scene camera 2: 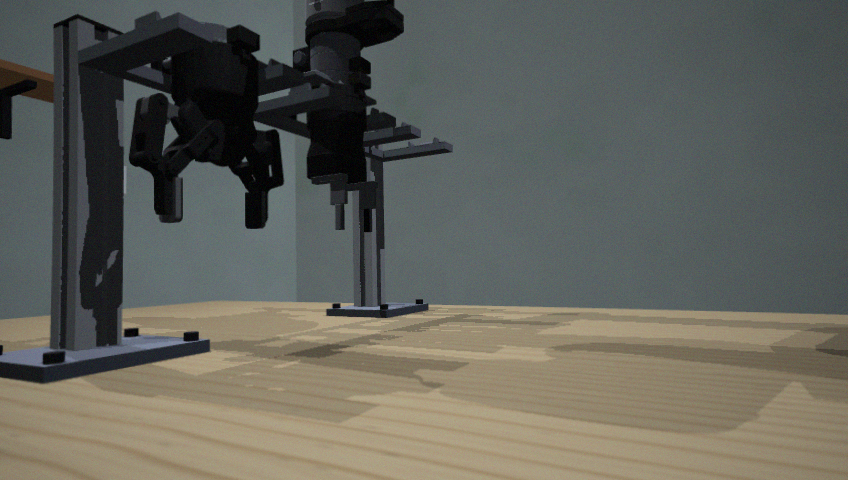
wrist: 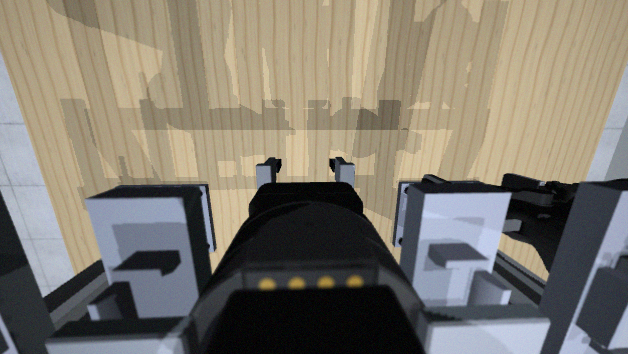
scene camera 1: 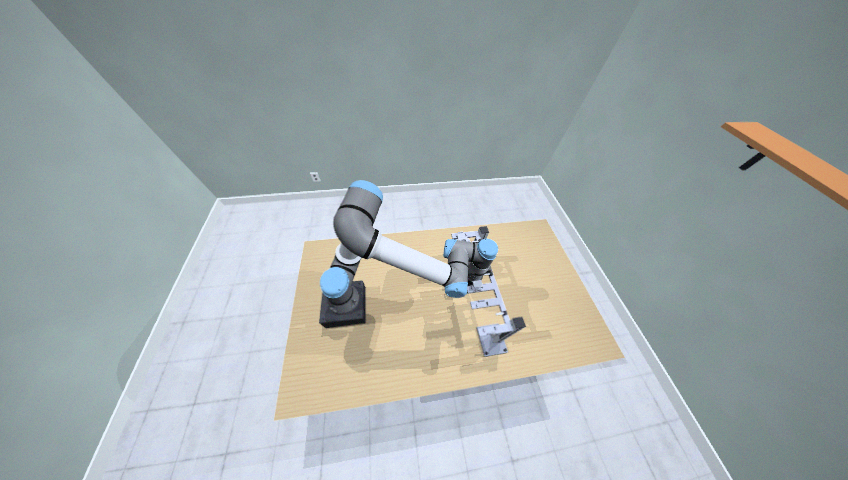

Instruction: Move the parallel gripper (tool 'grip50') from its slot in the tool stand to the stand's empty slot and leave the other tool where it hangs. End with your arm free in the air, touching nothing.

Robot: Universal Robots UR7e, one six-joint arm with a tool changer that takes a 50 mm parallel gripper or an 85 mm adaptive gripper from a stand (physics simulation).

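Where they show: hand, tool point: [scene camera 2: 336, 79]; arm's base, link origin: [scene camera 1: 343, 299].
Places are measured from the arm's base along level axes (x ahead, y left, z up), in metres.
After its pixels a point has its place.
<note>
The black parallel gripper, grip50 [scene camera 2: 336, 145] @(x 0.588, y -0.094, z 0.131 m) [wrist: 306, 235] @(x 0.560, y -0.120, z 0.213 m), is on my arm's wrist, upright between two stand prongs [wrist: 145, 225] @(x 0.564, y -0.174, z 0.186 m) [wrist: 455, 225] @(x 0.580, y -0.069, z 0.186 m). It appears slightly above its hanging position; whether it touches them is unclear. My gripper [wrist: 305, 167] [scene camera 2: 353, 218] is open, its fingers apart with nothing between them. In scene camera 1 my wrist hides it. The adaptive gripper [scene camera 2: 217, 89] [wrist: 535, 215] hangs in the neighbouring slot, to the right in the wrist view. The empty slot's prongs [scene camera 1: 487, 303] @(x 0.611, y -0.258, z 0.194 m) [scene camera 2: 416, 149] @(x 0.586, y -0.345, z 0.180 m) are on grip50's other side, near the stand's front end in scene camera 1.
The tool stand [scene camera 1: 493, 343] @(x 0.668, y -0.386, z -0.083 m) [scene camera 2: 101, 208] @(x 0.737, y 0.085, z 0.046 m) has an upright post at each end, bolted to the wooden table [scene camera 1: 565, 297] @(x 1.185, y -0.280, z -0.096 m). Its rear rail [scene camera 1: 499, 294] @(x 0.683, y -0.234, z 0.186 m) runs behind the prongs. My arm's base [scene camera 1: 343, 315] @(x -0.009, y -0.080, z 0.001 m) stands at the table's left. An orange shelf [scene camera 1: 791, 160] is on the right wall.
</note>
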